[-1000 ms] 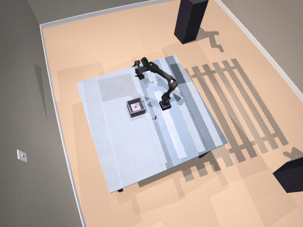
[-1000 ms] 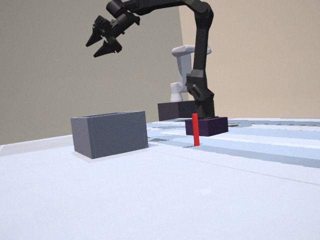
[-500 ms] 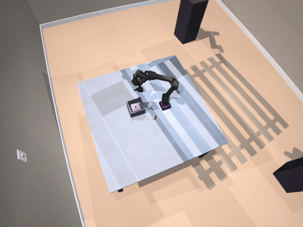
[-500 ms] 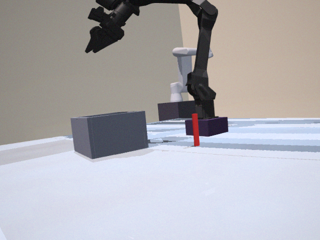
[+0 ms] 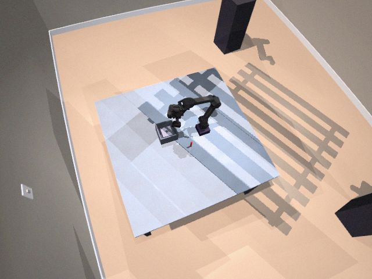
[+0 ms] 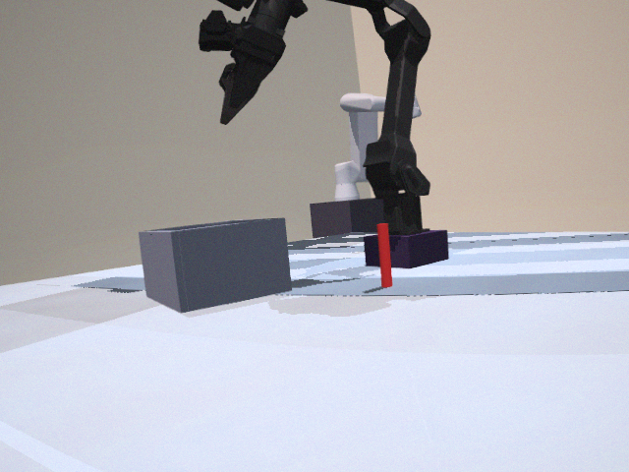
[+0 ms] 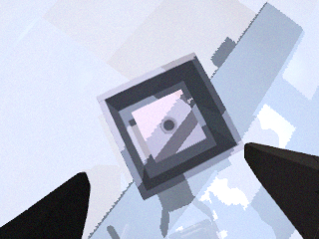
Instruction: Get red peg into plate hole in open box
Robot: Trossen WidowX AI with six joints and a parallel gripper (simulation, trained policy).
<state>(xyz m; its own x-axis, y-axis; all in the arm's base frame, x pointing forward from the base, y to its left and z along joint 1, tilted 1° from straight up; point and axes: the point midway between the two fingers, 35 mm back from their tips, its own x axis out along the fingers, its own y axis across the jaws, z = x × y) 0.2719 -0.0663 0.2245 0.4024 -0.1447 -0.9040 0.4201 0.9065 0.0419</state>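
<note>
Now: gripper tip 10 cm past the red peg, 17 cm to the right of it and 21 cm above it. Round my gripper tip: pale plate: 3 cm ahead, 3 cm to the right, 20 cm below; grey box: 3 cm ahead, 3 cm to the right, 22 cm below.
</note>
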